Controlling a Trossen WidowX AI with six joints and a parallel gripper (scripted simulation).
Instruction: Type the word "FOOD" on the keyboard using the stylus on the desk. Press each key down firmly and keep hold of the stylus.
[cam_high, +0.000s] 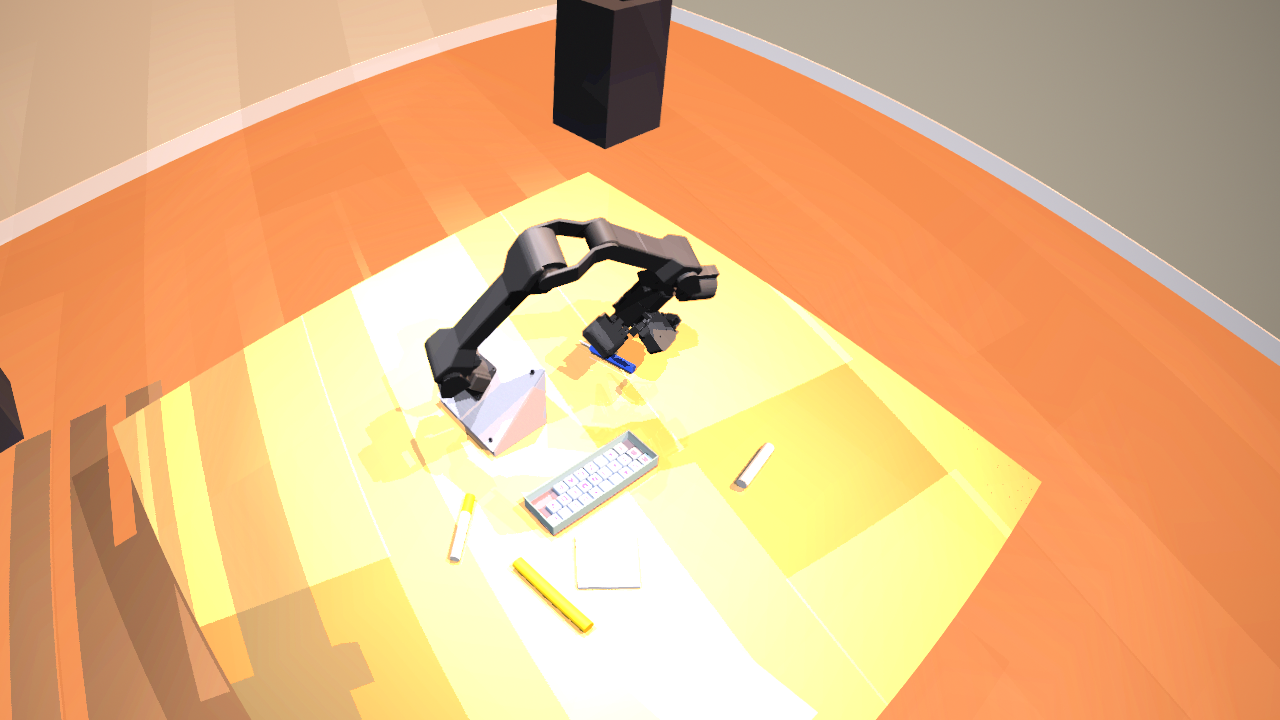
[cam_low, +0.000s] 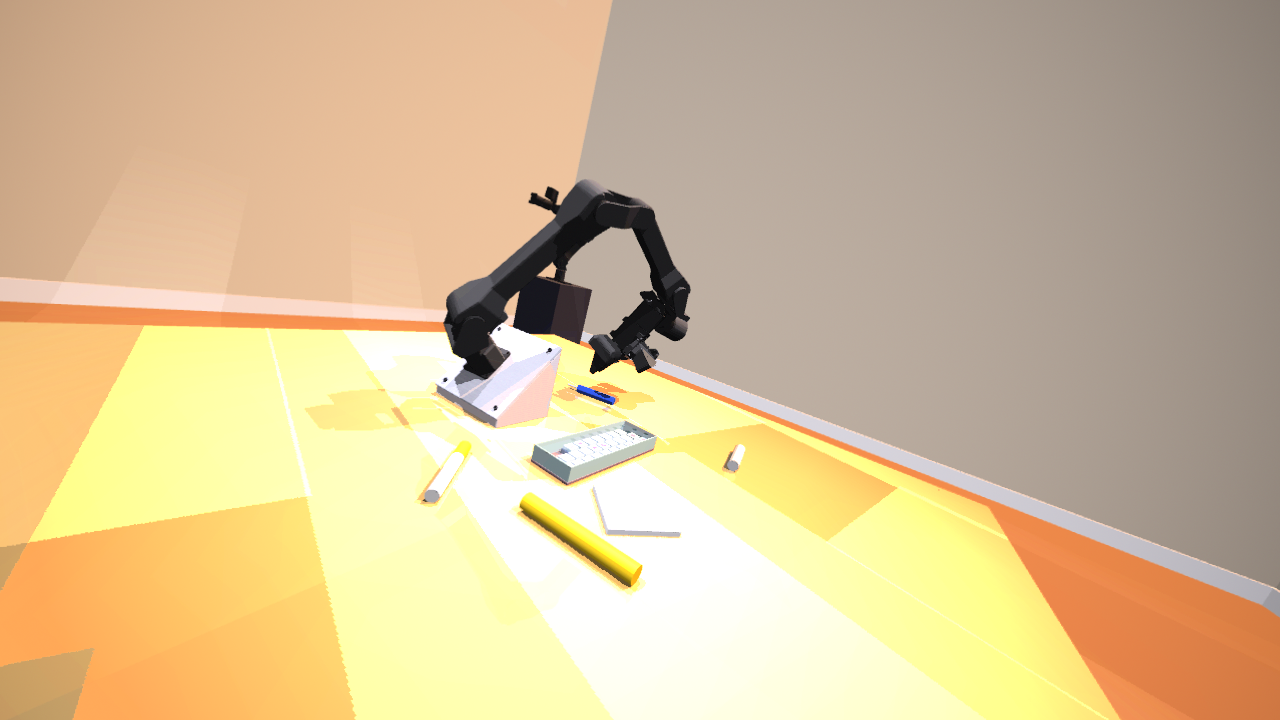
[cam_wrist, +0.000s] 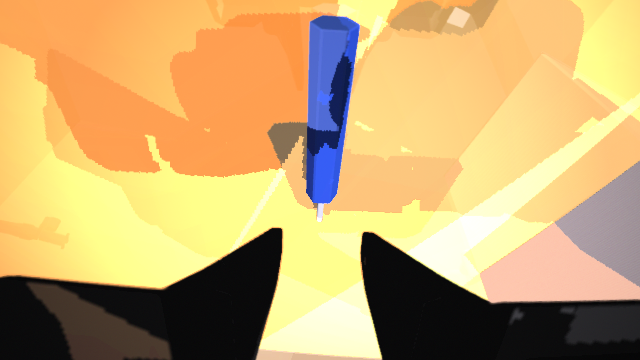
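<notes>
Right now my gripper tip is 50 mm above the blue stylus and 20 mm past it. From my gripper tip the other things lie so: white cylinder: 350 mm ahead, 50 mm below; white pad: 310 mm ahead, 300 mm to the right, 50 mm below; white-and-yellow marker: 420 mm to the right, 110 mm ahead, 50 mm below.
</notes>
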